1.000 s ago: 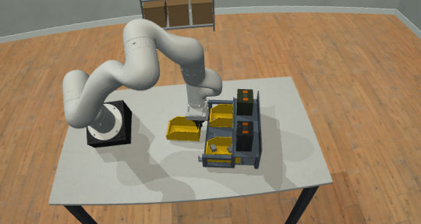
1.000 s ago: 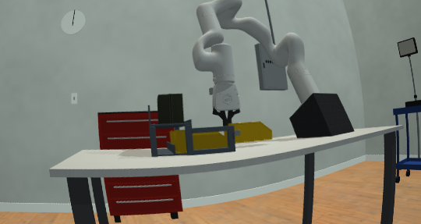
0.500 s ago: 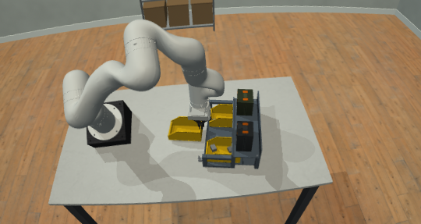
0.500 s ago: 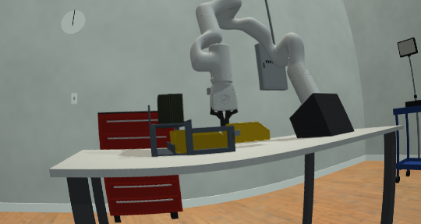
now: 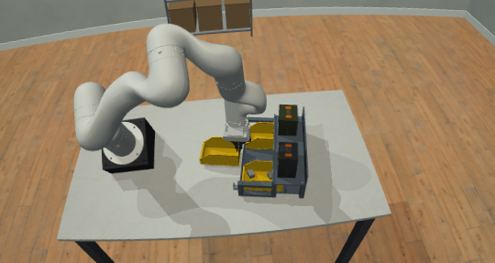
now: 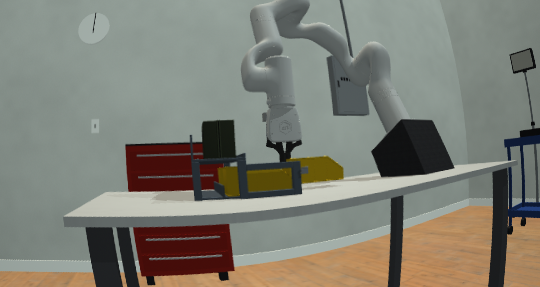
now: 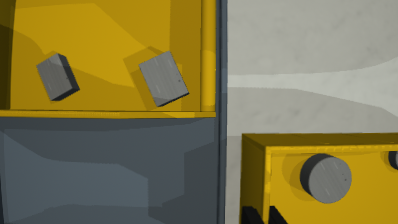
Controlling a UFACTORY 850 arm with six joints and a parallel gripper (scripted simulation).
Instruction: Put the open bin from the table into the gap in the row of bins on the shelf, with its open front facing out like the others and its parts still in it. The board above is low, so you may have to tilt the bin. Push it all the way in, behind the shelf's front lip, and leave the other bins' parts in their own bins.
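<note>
Right now the grey shelf is 130 mm ahead of my hand, 40 mm to the right of it and 30 mm below it.
</note>
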